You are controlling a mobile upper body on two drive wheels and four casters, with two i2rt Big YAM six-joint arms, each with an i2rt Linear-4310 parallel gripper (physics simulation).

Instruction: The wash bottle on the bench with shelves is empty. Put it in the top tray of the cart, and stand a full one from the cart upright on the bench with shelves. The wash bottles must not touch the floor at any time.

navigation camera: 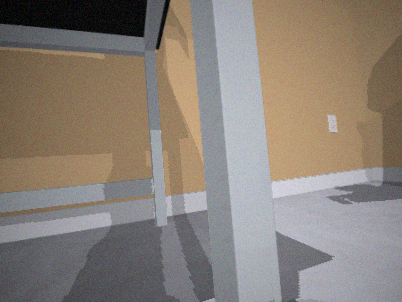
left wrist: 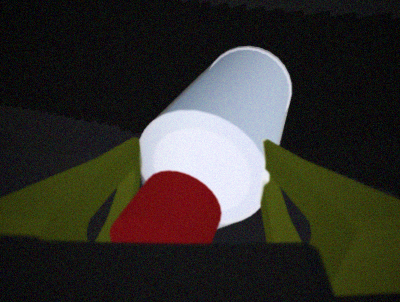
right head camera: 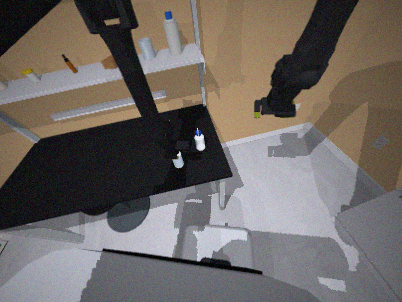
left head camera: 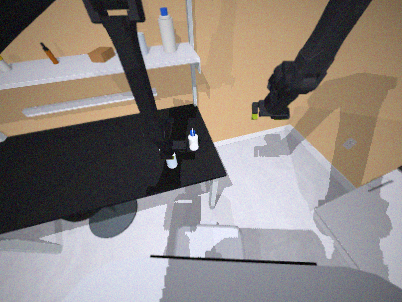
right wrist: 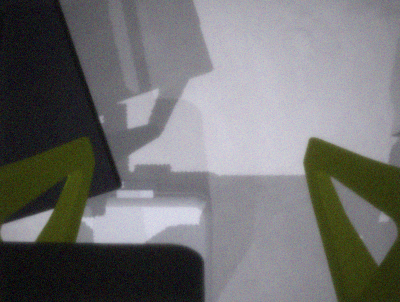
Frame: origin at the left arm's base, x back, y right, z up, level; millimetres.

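Seen in the pictures: left gripper, fingertip midpoint: (left wrist: pixel 198 150) (right head camera: pixel 177 154); right gripper, fingertip midpoint: (right head camera: pixel 267 116) (left head camera: pixel 262 118) (right wrist: pixel 199 149).
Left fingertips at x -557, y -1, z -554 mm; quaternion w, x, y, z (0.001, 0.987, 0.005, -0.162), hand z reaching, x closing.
Offsets run from my left fingertips to a thing's middle. "spot": to the spot under its first point. Level surfaces: height alone.
My left gripper (left head camera: pixel 170 153) (right head camera: pixel 175 153) (left wrist: pixel 198 150) is shut on a pale blue wash bottle @(dx +6, dy -17, dz -6 mm) (left head camera: pixel 172 161) (right head camera: pixel 179 161) (left wrist: pixel 235 95) with a white shoulder and a red cap. The bottle is over the black bench top @(dz -94 mm) (left head camera: pixel 90 165) (right head camera: pixel 95 160) (right wrist: pixel 40 75); whether its base touches the top I cannot tell. A smaller white bottle with a blue nozzle @(dx -127, dy +116, dz -7 mm) (left head camera: pixel 193 142) (right head camera: pixel 199 142) stands upright beside it, nearer the bench's right end. My right gripper (left head camera: pixel 271 115) (right head camera: pixel 274 114) (right wrist: pixel 199 149) is open and empty, high beyond the bench's right end. The cart does not show clearly.
The wall shelf (left head camera: pixel 120 62) (right head camera: pixel 130 70) carries a tall blue-capped bottle @(dx -493, dy -21, dz +452 mm) (left head camera: pixel 167 34) (right head camera: pixel 172 37), a beaker @(dx -451, dy -176, dz +408 mm) (right head camera: pixel 147 49) and a brown block @(dx -385, dy -372, dz +383 mm) (left head camera: pixel 101 54). A round dark stool (left head camera: pixel 114 220) (right head camera: pixel 129 215) is at the bench's front. A bench leg @(spot: dx +54, dy +253, dz -620 mm) (navigation camera: pixel 235 150) stands close before the navigation camera.
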